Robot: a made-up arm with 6 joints. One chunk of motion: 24 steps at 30 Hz.
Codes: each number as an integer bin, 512 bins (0 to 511) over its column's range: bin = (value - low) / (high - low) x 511, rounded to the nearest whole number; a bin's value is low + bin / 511 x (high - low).
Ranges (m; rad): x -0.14..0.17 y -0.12..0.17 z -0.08..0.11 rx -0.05..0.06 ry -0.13..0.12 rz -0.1..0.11
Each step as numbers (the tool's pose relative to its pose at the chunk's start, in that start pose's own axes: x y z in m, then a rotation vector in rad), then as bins.
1 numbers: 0.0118 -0.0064 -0.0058 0.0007 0.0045 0.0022
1 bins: 250 200 200 236 275 249
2 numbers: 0.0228 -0.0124 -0.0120 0.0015 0.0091 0.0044
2 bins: 268 190 183 239 284 254
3 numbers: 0.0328 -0.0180 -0.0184 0.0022 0.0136 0.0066
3 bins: 285 180 166 242 294 259
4 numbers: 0.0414 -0.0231 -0.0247 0.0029 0.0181 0.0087
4 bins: 299 171 149 246 303 265
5 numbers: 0.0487 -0.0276 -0.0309 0.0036 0.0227 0.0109
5 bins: 311 163 132 249 312 270
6 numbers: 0.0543 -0.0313 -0.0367 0.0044 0.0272 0.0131
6 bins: 320 156 116 253 321 275
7 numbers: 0.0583 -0.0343 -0.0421 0.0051 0.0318 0.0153
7 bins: 327 151 102 256 331 281
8 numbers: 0.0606 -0.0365 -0.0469 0.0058 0.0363 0.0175
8 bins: 331 147 89 259 340 286
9 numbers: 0.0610 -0.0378 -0.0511 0.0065 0.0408 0.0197
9 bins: 331 145 78 262 349 291
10 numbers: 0.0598 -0.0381 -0.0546 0.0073 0.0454 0.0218
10 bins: 329 144 68 266 359 296
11 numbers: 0.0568 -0.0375 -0.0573 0.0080 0.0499 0.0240
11 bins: 324 145 61 269 368 302
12 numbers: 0.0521 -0.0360 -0.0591 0.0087 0.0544 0.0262
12 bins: 317 148 56 273 377 307
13 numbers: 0.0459 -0.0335 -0.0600 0.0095 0.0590 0.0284
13 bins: 306 152 54 276 386 312
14 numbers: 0.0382 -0.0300 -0.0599 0.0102 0.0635 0.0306
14 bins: 294 159 54 280 396 318
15 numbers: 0.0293 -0.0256 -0.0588 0.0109 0.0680 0.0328
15 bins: 279 166 57 283 405 323
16 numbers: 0.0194 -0.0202 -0.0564 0.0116 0.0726 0.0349
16 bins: 263 176 63 286 414 328
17 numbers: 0.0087 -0.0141 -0.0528 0.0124 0.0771 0.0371
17 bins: 245 187 73 290 423 334
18 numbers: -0.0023 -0.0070 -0.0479 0.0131 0.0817 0.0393
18 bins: 227 199 86 293 433 339
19 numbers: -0.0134 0.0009 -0.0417 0.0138 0.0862 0.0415
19 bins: 209 213 103 296 442 344
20 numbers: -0.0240 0.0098 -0.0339 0.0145 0.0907 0.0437
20 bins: 191 229 124 300 451 350
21 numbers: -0.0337 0.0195 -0.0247 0.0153 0.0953 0.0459
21 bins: 175 246 149 303 461 355
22 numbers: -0.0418 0.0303 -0.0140 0.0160 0.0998 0.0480
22 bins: 162 265 178 307 470 360
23 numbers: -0.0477 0.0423 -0.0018 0.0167 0.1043 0.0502
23 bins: 152 286 210 310 479 365
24 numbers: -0.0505 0.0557 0.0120 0.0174 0.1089 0.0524
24 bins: 148 310 247 313 488 371
